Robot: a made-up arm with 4 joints. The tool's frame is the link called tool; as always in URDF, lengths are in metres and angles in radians.
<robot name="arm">
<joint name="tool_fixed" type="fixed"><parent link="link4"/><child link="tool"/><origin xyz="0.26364 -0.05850 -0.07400" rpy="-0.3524 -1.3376 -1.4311"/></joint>
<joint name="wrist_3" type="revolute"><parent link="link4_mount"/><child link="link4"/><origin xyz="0.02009 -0.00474 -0.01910" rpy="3.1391 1.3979 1.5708"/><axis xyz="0 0 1"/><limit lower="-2.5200" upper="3.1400" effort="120" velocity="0.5"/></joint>
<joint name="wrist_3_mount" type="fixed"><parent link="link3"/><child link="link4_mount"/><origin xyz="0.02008 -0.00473 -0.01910"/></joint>
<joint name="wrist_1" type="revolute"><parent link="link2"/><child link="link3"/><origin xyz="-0.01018 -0.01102 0.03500" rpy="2.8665 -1.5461 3.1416"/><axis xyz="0 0 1"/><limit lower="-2.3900" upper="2.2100" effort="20" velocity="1.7"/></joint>
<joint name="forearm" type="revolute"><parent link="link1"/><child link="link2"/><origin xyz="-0.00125 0.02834 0.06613" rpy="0.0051 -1.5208 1.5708"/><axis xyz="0 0 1"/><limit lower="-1.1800" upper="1.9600" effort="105" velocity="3.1"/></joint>
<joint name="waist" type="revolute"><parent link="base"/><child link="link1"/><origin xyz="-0.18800 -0.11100 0.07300" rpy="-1.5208 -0.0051 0.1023"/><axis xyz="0 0 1"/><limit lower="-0.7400" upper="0.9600" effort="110" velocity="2.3"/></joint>
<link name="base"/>
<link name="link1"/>
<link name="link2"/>
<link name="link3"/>
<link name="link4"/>
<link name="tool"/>
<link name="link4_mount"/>
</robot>
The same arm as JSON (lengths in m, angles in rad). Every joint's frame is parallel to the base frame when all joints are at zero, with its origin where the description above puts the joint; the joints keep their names.
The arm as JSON. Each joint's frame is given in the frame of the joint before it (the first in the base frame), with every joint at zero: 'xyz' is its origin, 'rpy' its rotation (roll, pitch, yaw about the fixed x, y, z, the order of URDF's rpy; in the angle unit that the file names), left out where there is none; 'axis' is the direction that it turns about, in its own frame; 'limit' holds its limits. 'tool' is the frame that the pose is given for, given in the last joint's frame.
{"units": {"length": "m", "angle": "rad"}, "joints": [{"name": "waist", "type": "revolute", "origin": {"xyz": [-0.188, -0.111, 0.073]}, "axis": [-0.102201, 0.993506, 0.05], "limit": {"lower": -0.74, "upper": 0.96}}, {"name": "forearm", "type": "revolute", "origin": {"xyz": [-0.008, 0.067, -0.025]}, "axis": [0.0, 0.0, 1.0], "limit": {"lower": -1.18, "upper": 1.96}}, {"name": "wrist_1", "type": "revolute", "origin": {"xyz": [0.012, -0.009, 0.035]}, "axis": [-0.172002, -0.984809, -0.0238], "limit": {"lower": -2.39, "upper": 2.21}}, {"name": "wrist_3", "type": "revolute", "origin": {"xyz": [0.016, 0.035, 0.041]}, "axis": [1.0, 0.0001, 0.0], "limit": {"lower": -2.52, "upper": 3.14}}], "tool": {"origin": {"xyz": [-0.074, 0.265, -0.052], "rpy": [-0.1837, 0.23, 0.0389]}}}
